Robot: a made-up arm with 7 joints. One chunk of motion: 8 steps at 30 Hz.
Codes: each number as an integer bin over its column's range. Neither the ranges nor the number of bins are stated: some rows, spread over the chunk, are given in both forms.
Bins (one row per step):
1: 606 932 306 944 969 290
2: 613 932 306 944 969 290
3: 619 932 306 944 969 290
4: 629 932 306 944 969 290
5: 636 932 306 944 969 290
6: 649 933 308 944 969 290
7: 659 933 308 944 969 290
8: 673 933 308 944 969 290
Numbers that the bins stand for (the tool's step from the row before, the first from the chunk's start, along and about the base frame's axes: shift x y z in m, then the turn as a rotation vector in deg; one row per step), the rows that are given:
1: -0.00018 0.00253 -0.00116 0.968 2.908 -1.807
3: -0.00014 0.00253 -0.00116 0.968 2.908 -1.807
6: -0.00005 0.00254 -0.00115 0.968 2.908 -1.807
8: 0.00002 0.00254 -0.00115 0.968 2.908 -1.807
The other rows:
2: -0.00016 0.00253 -0.00116 0.968 2.908 -1.807
4: -0.00011 0.00253 -0.00116 0.968 2.908 -1.807
5: -0.00009 0.00253 -0.00116 0.968 2.908 -1.807
7: -0.00002 0.00254 -0.00115 0.968 2.908 -1.807

